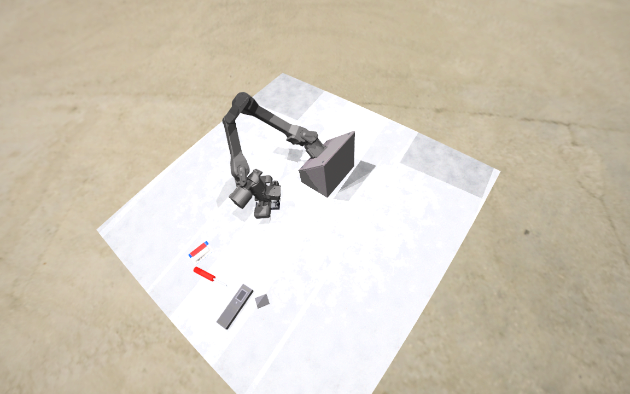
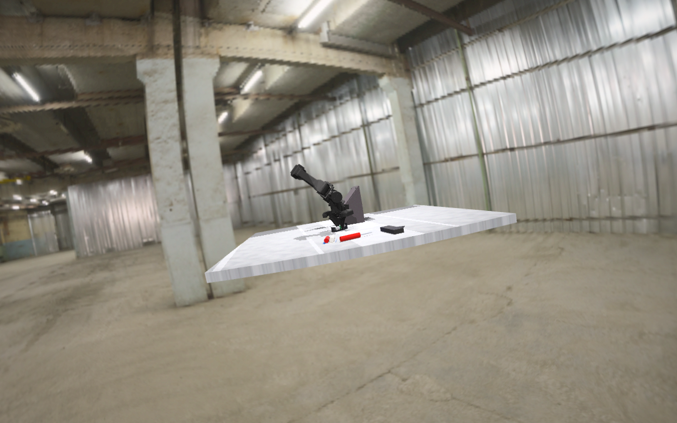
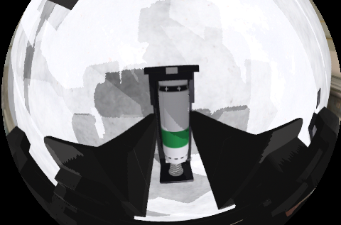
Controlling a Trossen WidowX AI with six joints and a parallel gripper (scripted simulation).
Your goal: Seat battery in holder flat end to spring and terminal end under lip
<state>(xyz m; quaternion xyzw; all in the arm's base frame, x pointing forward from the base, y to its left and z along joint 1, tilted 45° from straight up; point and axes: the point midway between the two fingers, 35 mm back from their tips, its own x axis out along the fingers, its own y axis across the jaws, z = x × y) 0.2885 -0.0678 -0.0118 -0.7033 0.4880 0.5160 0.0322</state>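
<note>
Now: gripper tip 10 mm below the battery. From my gripper tip the other things lie so: dark flat device 370 mm ahead, 210 mm to the left, 10 mm above; then red-handled screwdriver 360 mm ahead, 60 mm to the left.
</note>
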